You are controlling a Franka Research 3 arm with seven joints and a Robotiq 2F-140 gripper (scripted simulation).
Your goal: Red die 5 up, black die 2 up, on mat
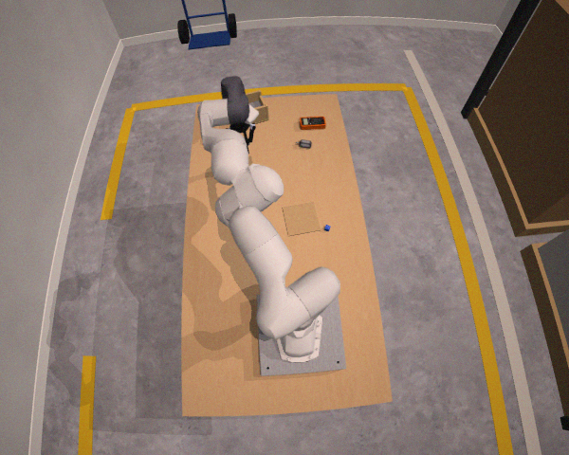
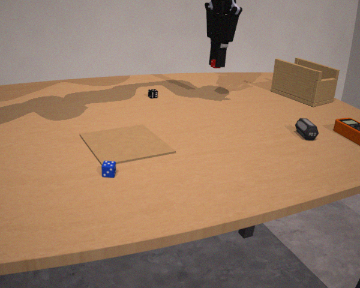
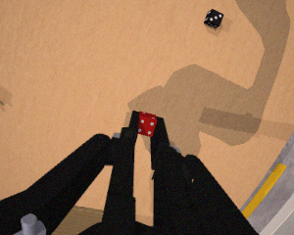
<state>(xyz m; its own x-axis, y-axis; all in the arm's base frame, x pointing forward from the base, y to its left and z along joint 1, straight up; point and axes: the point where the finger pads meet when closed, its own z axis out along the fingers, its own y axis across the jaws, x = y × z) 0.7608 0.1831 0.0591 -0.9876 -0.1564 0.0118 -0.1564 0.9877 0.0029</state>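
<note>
My hand is 16 cm past the black die, 4 cm to the right of it and 12 cm above it. From my hand the other things lie so: dark grey device 9 cm ahead, 28 cm to the right, 11 cm below; then red die 3 cm below; then wooden box 32 cm ahead, 2 cm to the right, 8 cm below.
</note>
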